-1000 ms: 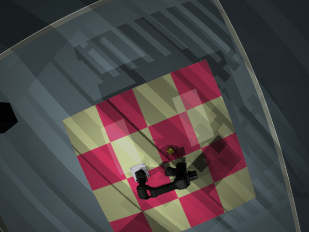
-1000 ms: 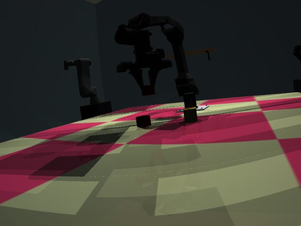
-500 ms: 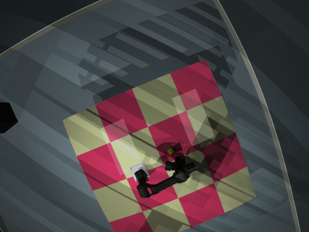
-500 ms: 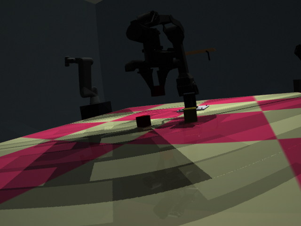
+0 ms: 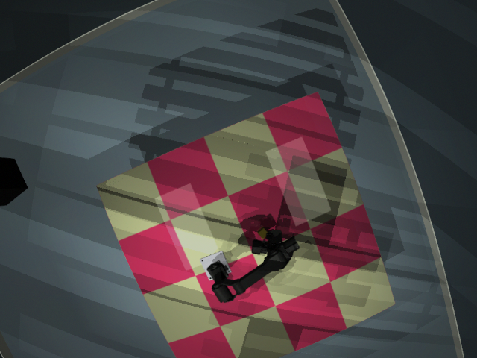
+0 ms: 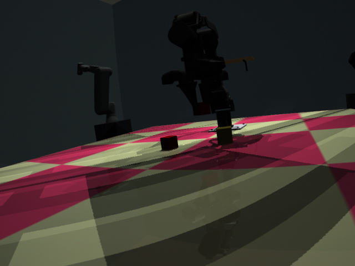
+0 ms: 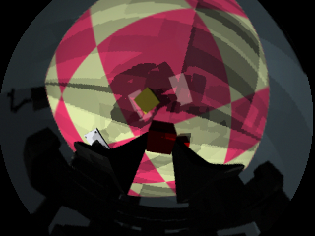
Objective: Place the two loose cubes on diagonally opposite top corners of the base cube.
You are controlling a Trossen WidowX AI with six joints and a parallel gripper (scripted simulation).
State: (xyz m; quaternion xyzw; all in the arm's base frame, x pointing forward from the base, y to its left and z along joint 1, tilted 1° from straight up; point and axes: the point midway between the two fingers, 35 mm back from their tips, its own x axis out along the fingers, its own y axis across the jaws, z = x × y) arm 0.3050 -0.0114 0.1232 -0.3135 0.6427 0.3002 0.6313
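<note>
Now: the yellow base cube 8 cm below my gripper tip and 5 cm to the left of it.
</note>
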